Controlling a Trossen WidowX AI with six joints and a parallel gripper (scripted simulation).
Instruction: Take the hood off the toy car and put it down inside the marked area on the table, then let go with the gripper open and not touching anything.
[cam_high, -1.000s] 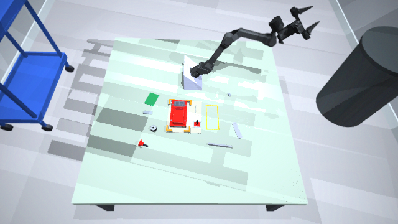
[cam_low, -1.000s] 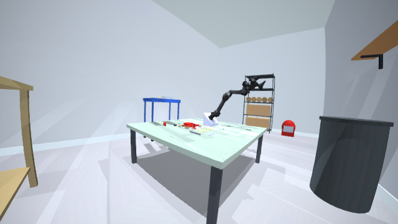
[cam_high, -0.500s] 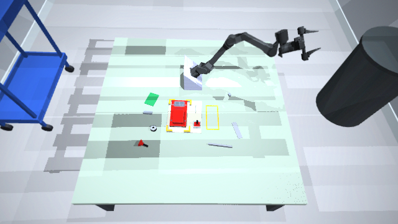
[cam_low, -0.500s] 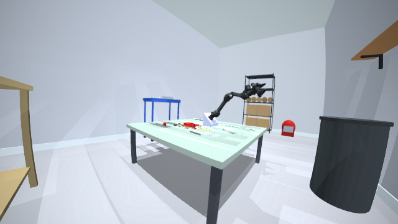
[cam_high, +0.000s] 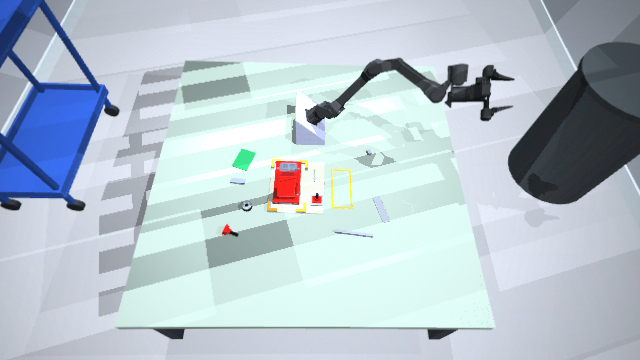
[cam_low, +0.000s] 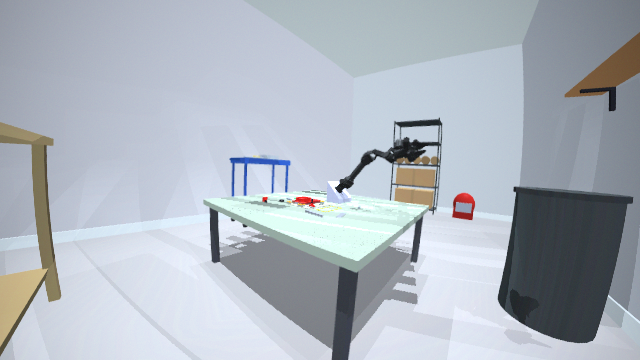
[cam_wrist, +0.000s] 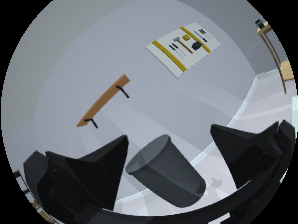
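Right now the red hood is 81 cm to the right of my gripper tip, 39 cm below it and 5 cm ahead of it. The rest, counted from my gripper tip: green block 98 cm to the right, 43 cm below, 13 cm behind; then wheel 98 cm to the right, 42 cm below, 10 cm ahead.
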